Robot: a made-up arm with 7 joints. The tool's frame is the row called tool. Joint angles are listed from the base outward.
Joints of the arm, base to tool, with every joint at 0 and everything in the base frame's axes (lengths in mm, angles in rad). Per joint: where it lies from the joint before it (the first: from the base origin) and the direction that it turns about. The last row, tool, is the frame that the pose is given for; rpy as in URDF.
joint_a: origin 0 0 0 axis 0.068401 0.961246 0.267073
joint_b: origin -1 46 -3 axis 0.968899 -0.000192 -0.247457
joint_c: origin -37 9 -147 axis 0.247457 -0.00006 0.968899
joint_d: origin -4 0 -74 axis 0.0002 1 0.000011
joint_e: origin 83 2 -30 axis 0.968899 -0.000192 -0.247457
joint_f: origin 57 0 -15 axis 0.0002 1 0.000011
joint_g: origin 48 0 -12 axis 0.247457 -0.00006 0.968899
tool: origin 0 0 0 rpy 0 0.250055 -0.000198
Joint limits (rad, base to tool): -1.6..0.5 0..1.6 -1.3..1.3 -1.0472..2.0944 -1.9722..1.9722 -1.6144..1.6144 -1.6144..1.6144
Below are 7 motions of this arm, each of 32 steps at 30 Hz.
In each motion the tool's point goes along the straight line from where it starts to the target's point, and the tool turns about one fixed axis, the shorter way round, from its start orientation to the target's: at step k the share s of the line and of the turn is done. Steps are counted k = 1, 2, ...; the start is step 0. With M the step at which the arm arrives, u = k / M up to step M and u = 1 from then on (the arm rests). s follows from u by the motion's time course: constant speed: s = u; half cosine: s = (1 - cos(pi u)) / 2; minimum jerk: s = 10 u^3 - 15 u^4 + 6 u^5.
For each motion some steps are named. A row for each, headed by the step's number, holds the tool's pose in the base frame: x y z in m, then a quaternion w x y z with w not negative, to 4 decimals.
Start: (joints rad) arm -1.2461 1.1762 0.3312 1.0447 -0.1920 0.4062 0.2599
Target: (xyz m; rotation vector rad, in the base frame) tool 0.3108 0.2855 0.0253 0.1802 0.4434 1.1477
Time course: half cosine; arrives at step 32
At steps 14, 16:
14: 0.2882 0.3338 0.0346 0.8397 0.0653 0.1008 0.5297
16: 0.2919 0.3259 0.0331 0.8360 0.0685 0.1184 0.5314

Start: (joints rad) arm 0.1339 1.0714 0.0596 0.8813 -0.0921 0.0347 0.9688
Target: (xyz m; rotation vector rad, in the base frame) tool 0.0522 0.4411 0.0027 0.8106 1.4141 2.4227
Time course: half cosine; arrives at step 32
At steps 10, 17, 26, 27, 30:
10: 0.0469 0.4050 -0.1564 0.4583 0.5738 0.3082 0.6048
17: 0.0491 0.4202 -0.0895 0.3231 0.4647 0.3954 0.7234
26: 0.0516 0.4372 -0.0145 0.1518 0.3138 0.4687 0.8117
27: 0.0518 0.4384 -0.0094 0.1395 0.3026 0.4726 0.8158
30: 0.0521 0.4407 0.0007 0.1153 0.2803 0.4800 0.8233

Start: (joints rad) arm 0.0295 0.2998 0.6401 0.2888 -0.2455 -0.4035 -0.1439
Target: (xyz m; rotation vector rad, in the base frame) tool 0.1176 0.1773 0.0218 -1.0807 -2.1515 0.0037
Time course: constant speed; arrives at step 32
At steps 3, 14, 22, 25, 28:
3: 0.0919 0.2482 -0.2291 0.9621 0.0394 -0.1072 0.2475
14: 0.1017 0.2213 -0.1339 0.8535 -0.1650 -0.4612 0.1777
22: 0.1087 0.2017 -0.0647 0.6737 -0.2966 -0.6687 0.1054
25: 0.1114 0.1944 -0.0388 0.5880 -0.3390 -0.7305 0.0752
28: 0.1141 0.1871 -0.0128 0.4942 -0.3768 -0.7822 0.0440

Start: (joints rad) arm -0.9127 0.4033 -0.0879 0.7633 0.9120 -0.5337 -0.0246
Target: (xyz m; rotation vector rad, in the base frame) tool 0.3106 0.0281 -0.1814 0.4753 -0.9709 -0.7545
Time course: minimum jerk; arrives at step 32
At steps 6, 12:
6: 0.3499 0.0871 -0.1732 0.7682 0.5736 -0.1811 -0.2190
12: 0.3406 0.0730 -0.1751 0.7893 0.4983 -0.2513 -0.2559

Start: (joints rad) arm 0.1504 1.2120 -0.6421 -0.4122 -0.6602 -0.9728 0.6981
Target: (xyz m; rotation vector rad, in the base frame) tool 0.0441 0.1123 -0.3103 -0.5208 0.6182 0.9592
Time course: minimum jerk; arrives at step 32
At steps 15, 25, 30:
15: 0.0683 0.1345 -0.2264 0.9629 -0.1728 0.0753 0.1930
25: 0.0473 0.1152 -0.2993 0.8369 -0.2361 0.2628 0.4181
30: 0.0442 0.1124 -0.3100 0.8105 -0.2434 0.2884 0.4479

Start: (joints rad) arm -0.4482 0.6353 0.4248 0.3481 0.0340 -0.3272 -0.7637
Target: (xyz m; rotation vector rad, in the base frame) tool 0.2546 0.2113 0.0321 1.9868 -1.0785 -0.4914
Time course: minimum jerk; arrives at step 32
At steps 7, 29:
7: 0.2442 0.2565 -0.1295 0.9061 0.3703 -0.0671 -0.1931
29: 0.2545 0.2116 0.0309 0.4076 0.7845 -0.4247 -0.1949

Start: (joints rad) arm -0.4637 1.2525 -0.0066 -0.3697 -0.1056 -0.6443 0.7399
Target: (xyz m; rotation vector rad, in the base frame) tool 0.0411 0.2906 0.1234 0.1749 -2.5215 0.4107
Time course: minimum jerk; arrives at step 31
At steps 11, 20, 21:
11: 0.1655 0.1887 0.0310 0.6457 0.2120 -0.7330 0.0308
20: 0.0810 0.2579 0.0938 0.4121 0.1155 -0.8962 0.1167
21: 0.0730 0.2645 0.0997 0.3876 0.1057 -0.9073 0.1243

